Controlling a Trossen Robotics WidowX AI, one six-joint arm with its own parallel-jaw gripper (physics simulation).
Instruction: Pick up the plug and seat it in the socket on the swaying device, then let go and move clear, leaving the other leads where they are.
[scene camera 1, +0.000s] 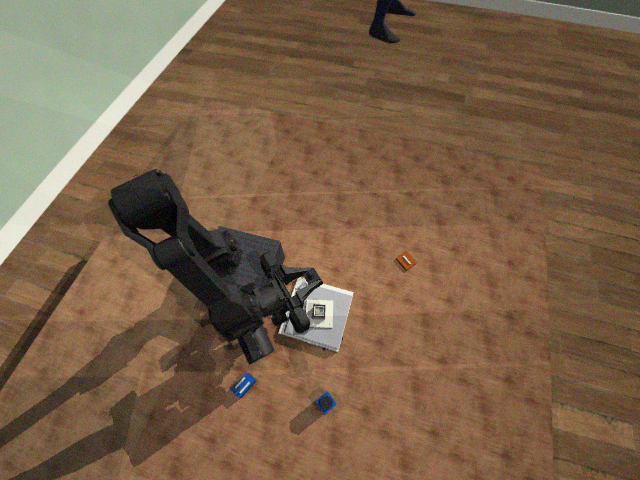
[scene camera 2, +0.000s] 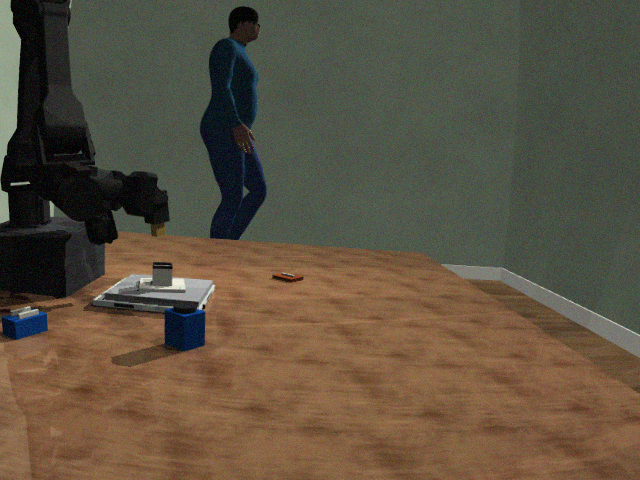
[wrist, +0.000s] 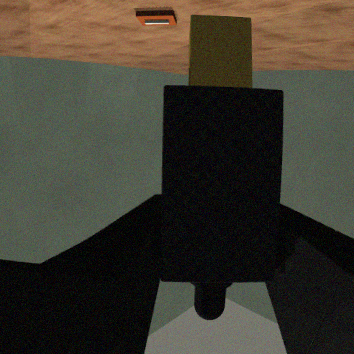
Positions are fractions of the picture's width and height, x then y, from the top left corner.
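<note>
My gripper (scene camera 2: 0.25, 0.41), (scene camera 1: 0.50, 0.57), (wrist: 0.59, 0.59) holds a plug (wrist: 0.63, 0.39), and the plug is clear of everything else. I also see a device (scene camera 2: 0.25, 0.61), (scene camera 1: 0.51, 0.64).
</note>
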